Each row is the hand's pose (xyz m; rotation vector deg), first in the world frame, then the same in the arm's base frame.
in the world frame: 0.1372 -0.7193 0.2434 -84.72 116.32 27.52
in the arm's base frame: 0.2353 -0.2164 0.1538 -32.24 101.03 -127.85
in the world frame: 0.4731 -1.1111 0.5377 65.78 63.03 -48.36
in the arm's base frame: 0.0659 0.2140 0.5266 20.01 -61.93 -74.77
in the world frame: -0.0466 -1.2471 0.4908 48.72 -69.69 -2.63
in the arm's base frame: -0.2496 0.1508 0.0939 -80.28 -104.11 28.39
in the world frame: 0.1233 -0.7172 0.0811 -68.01 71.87 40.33
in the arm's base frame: 0.1943 -0.3729 0.1729 -80.98 69.98 -104.46
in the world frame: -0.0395 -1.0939 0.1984 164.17 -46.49 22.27
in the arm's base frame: -0.1768 -0.1707 0.1127 30.11 -61.93 74.80
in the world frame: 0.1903 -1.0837 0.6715 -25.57 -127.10 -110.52
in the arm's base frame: 0.0236 0.3018 0.2280 26.73 98.81 -14.81
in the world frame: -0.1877 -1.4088 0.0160 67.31 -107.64 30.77
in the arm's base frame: -0.5570 -0.2697 0.1077 -70.50 -84.23 90.77
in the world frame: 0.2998 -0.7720 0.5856 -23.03 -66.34 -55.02
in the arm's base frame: 0.3244 0.1424 0.2522 101.99 117.68 35.80
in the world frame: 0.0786 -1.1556 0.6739 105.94 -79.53 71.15
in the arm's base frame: -0.0800 0.3124 0.1455 -33.35 -42.16 94.17
